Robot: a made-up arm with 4 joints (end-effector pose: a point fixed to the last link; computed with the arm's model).
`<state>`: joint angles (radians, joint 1 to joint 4).
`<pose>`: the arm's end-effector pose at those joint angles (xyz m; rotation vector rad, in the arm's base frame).
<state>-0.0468 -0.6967 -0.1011 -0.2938</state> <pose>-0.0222 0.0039 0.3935 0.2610 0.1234 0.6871</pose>
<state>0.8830 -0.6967 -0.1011 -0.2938</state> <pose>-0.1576 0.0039 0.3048 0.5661 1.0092 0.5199</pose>
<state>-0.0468 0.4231 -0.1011 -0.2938</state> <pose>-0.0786 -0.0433 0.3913 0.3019 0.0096 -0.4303</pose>
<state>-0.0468 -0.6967 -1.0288 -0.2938</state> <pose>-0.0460 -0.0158 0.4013 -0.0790 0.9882 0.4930</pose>
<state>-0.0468 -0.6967 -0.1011 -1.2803</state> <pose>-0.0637 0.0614 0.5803 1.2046 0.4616 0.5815</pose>
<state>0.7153 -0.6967 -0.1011 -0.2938</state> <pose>-0.1279 0.0039 0.3108 0.5137 0.8498 0.5580</pose>
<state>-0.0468 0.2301 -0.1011 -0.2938</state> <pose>-0.0656 -0.0402 0.3914 0.2993 0.0300 -0.2376</pose>
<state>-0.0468 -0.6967 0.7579 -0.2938</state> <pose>-0.0041 0.0193 0.4114 0.5451 -0.7039 0.7779</pose>
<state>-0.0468 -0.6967 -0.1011 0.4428</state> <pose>0.0683 -0.1066 0.3418 -0.4455 -0.1331 0.6894</pose>
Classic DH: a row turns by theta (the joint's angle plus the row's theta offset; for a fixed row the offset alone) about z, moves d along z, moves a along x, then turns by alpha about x. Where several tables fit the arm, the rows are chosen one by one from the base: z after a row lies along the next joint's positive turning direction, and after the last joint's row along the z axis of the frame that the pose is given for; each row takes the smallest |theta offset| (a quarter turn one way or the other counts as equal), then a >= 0, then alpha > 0; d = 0 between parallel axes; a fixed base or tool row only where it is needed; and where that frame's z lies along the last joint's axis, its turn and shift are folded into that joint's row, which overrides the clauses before.
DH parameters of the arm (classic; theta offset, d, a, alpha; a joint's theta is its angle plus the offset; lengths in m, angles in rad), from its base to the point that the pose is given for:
base (fixed): 0 0.4841 -0.1783 -1.5708
joint 1: 0.044 0.0213 0.09 -1.5267
joint 2: 0 0.0577 0.0302 -1.6149
joint 3: -1.5268 0.1975 -0.1229 1.5708
joint 4: -1.5708 -0.0086 0.0887 1.5708
tool (fixed): -1.5708 -0.1914 0 0

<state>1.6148 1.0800 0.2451 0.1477</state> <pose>-0.3078 -0.0934 0.5011 -1.0859 1.3351 -0.5677</pose>
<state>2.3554 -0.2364 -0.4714 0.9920</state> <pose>-0.3844 -0.2733 0.4466 0.0278 2.3375 1.4729</pose>
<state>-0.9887 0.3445 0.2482 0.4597</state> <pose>-0.0179 -0.1885 0.4673 -0.2800 -1.1015 -0.6153</pose>
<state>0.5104 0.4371 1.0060 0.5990</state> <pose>-0.1516 -0.2322 0.3575 -0.8996 -0.3683 -0.4444</pose>
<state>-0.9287 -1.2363 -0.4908 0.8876</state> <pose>0.1427 -0.0612 0.6985 -1.5608 -0.8908 0.7649</pose>
